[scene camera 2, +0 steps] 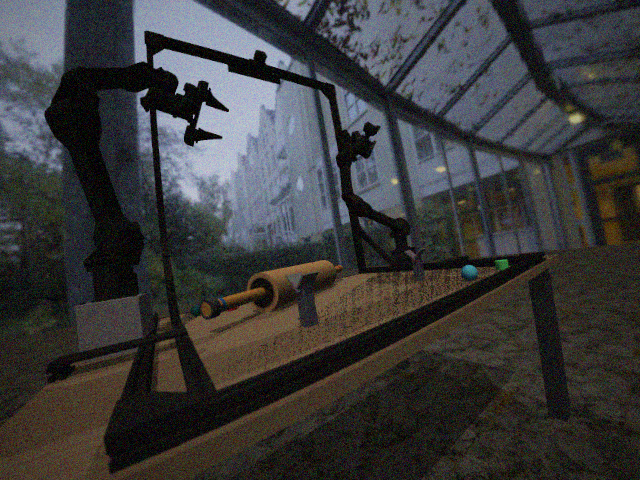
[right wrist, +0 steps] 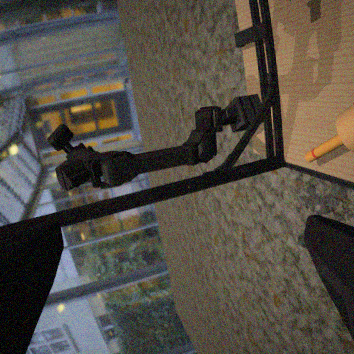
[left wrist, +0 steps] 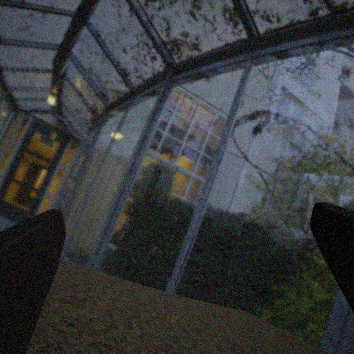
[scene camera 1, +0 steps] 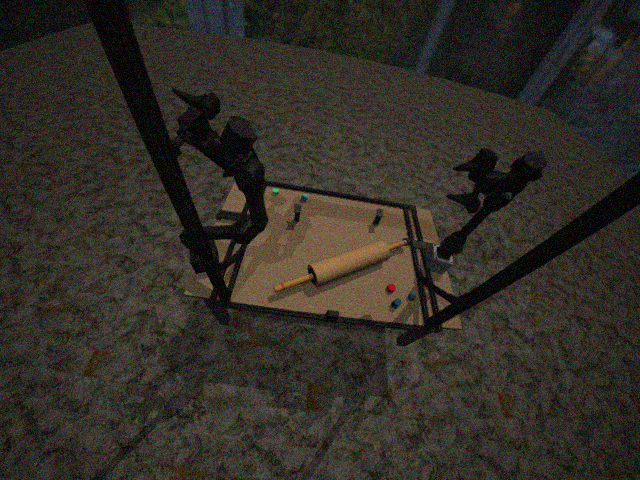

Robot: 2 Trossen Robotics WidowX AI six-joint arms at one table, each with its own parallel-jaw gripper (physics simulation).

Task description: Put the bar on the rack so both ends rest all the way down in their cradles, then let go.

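Places are measured from the left arm's base along level axes (x ahead, y left, z up), in metres.
Pixels of known places: left gripper, fingertip midpoint: [scene camera 2: 377,133] [right wrist: 61,148] [left wrist: 191,219] [scene camera 1: 158,102]; right gripper, fingertip midpoint: [scene camera 2: 225,124] [right wrist: 185,232] [scene camera 1: 449,183]; left arm's base, origin of the base link: [scene camera 2: 402,248] [right wrist: 233,115]; right arm's base, origin of the base link: [scene camera 2: 116,298] [scene camera 1: 443,253].
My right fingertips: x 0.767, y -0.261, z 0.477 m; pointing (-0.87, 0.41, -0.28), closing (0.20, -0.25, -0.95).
Note:
For each thing: its top centre in the pictures, then the offset to it from my right fingertips.
- green block, middle of its top: [scene camera 2: 500,260] [scene camera 1: 275,190] dx -0.372, dy +0.638, dz -0.546 m
- blue ball, middle of its top: [scene camera 2: 467,265] [scene camera 1: 304,194] dx -0.225, dy +0.557, dz -0.531 m
- red piece, middle of its top: [scene camera 1: 391,287] dx +0.003, dy -0.079, dz -0.546 m
- blue piece, middle of its top: [scene camera 1: 397,301] dx -0.014, dy -0.154, dz -0.531 m
- teal piece, middle of its top: [scene camera 2: 195,304] [scene camera 1: 413,295] dx +0.079, dy -0.148, dz -0.537 m
The bar, a wooden rolling pin [scene camera 1: 348,263] [scene camera 2: 325,271], lies slanted on the table in front of the rack in scene camera 1. Its red-banded handle [right wrist: 325,149] shows in the right wrist view. The rack is two separate grey posts with forked tops: one post [scene camera 1: 297,212] [scene camera 2: 417,266] and the other post [scene camera 1: 378,215] [scene camera 2: 307,304]. Both cradles are empty. My left gripper [scene camera 2: 373,140] [left wrist: 191,219] is open and empty, high above the table, away from the bar. My right gripper [scene camera 1: 451,181] [scene camera 2: 224,124] [right wrist: 185,232] is open and empty, raised beyond the table's right side in scene camera 1.
A green block [scene camera 1: 276,191] [scene camera 2: 501,264] and a blue ball [scene camera 1: 304,197] [scene camera 2: 469,272] lie near the rack. A red piece [scene camera 1: 391,287], a blue piece [scene camera 1: 395,303] and a teal piece [scene camera 1: 411,296] lie near the bar. A dark frame [scene camera 1: 330,193] [scene camera 2: 330,361] borders the table, with tall uprights.

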